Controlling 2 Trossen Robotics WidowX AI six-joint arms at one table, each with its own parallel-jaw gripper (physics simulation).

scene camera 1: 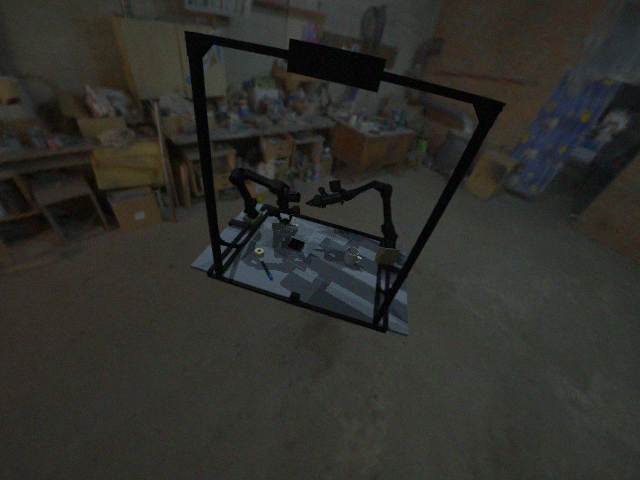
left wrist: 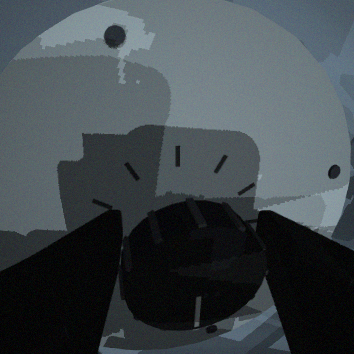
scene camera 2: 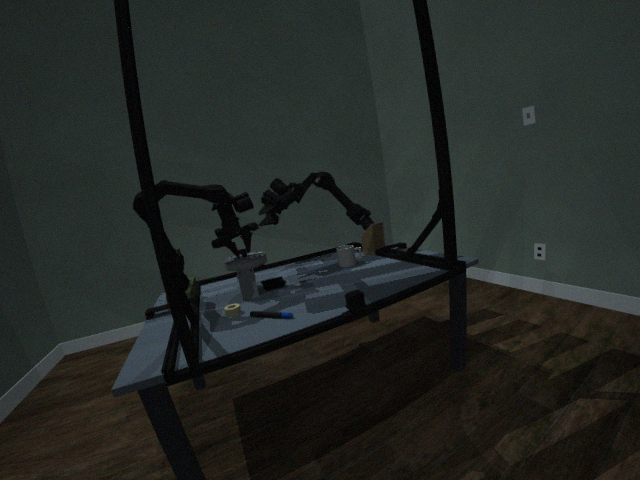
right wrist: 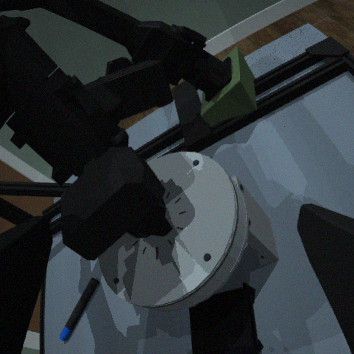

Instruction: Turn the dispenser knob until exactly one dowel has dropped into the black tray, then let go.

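Where they show: left gripper, fingertip midpoint: (left wrist: 190, 222) (scene camera 2: 244, 255) (right wrist: 159, 216); right gripper, fingertip midpoint: (scene camera 1: 307, 204) (scene camera 2: 259, 220) (right wrist: 175, 224); left arm's base at its link origin: (scene camera 1: 253, 214) (right wrist: 218, 78); right arm's base at its link origin: (scene camera 1: 389, 247) (scene camera 2: 371, 228).
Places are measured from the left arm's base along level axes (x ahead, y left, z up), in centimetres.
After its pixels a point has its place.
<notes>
The pale dispenser (scene camera 1: 282, 236) (scene camera 2: 247, 285) (left wrist: 225, 90) @(y 2.6, x 26.4, z 7.7 cm) (right wrist: 215, 200) @(y 4.1, x 27.4, z 7.7 cm) stands at the left of the table, with a round top. Its black ribbed knob (left wrist: 195, 260) @(y -1.4, x 27.7, z 10.6 cm) has a pale line pointing to the bottom of the left wrist view. My left gripper (scene camera 2: 241, 253) @(y -1.4, x 28.3, z 8.3 cm) (left wrist: 190, 222) @(y -1.4, x 28.3, z 8.3 cm) is shut on the knob, one finger on each side. My right gripper (scene camera 1: 310, 202) @(y 9.3, x 35.4, z 20.3 cm) (scene camera 2: 262, 221) @(y 9.3, x 35.4, z 20.3 cm) is open and empty, raised to the right of the dispenser. The black tray (scene camera 1: 296, 244) @(y 1.1, x 36.6, z -6.5 cm) (scene camera 2: 272, 283) @(y 2.5, x 36.6, z -6.2 cm) (right wrist: 222, 320) @(y -1.3, x 36.5, z -6.6 cm) lies beside the dispenser; its inside is too dark to show any dowel.
A black marker with a blue end (scene camera 1: 266, 269) @(y -29.1, x 36.9, z -5.5 cm) (scene camera 2: 268, 314) @(y -29.5, x 36.6, z -5.5 cm) (right wrist: 80, 307) @(y -27.9, x 36.5, z -5.6 cm) and a yellow tape roll (scene camera 2: 232, 313) @(y -23.5, x 24.7, z -5.7 cm) lie near the dispenser. A pale mug (scene camera 1: 352, 257) @(y 8.0, x 73.1, z 0.1 cm) (scene camera 2: 345, 256) @(y 7.7, x 70.0, z -1.7 cm) and a tan block (scene camera 1: 386, 256) @(y 20.8, x 90.5, z 2.6 cm) (scene camera 2: 372, 239) @(y 19.8, x 87.8, z 1.4 cm) stand at the right. A black frame (scene camera 1: 206, 155) @(y -47.9, x 20.9, z 60.4 cm) (scene camera 2: 439, 129) @(y -23.2, x 101.5, z 42.9 cm) surrounds the table.
</notes>
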